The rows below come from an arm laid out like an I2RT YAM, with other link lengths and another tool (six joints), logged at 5 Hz.
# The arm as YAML. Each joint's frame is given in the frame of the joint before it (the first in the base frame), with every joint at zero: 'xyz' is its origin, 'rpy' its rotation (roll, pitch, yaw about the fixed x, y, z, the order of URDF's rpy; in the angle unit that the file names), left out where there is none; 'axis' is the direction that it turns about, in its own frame. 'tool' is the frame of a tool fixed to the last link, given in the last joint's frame.
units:
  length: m
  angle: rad
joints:
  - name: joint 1
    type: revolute
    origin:
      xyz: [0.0, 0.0, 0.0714]
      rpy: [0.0, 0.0, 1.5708]
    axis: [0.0, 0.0, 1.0]
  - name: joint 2
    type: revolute
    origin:
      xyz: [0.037, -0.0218, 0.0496]
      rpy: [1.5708, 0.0, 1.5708]
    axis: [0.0, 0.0, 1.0]
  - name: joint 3
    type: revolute
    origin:
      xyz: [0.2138, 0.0, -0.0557]
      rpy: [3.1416, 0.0, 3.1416]
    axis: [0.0, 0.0, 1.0]
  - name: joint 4
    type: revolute
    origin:
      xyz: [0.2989, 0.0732, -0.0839]
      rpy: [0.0, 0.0, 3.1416]
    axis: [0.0, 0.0, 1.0]
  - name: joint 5
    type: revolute
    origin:
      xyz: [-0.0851, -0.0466, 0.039]
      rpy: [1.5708, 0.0, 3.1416]
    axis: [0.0, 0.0, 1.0]
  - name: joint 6
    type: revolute
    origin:
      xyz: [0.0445, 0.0, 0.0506]
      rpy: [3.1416, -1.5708, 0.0]
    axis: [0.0, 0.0, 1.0]
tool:
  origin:
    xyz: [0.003, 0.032, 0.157]
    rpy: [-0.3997, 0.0, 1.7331]
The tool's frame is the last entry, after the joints.
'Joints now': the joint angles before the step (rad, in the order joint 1, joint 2, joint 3, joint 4, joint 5, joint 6). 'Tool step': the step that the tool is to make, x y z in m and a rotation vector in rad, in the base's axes. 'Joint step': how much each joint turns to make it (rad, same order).
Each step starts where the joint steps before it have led.
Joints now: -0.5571, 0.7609, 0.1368, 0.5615, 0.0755, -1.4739
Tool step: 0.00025, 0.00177, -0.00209, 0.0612, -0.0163, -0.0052
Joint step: -0.0007, -0.0150, 0.0085, -0.0466, 0.0000, 0.0609
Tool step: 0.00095, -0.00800, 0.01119, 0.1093, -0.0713, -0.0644
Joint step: -0.0004, 0.0133, 0.0535, -0.0514, 0.0519, 0.1365
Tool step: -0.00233, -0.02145, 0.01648, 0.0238, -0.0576, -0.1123
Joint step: 0.0007, 0.0752, 0.0665, 0.0340, 0.1083, 0.0610
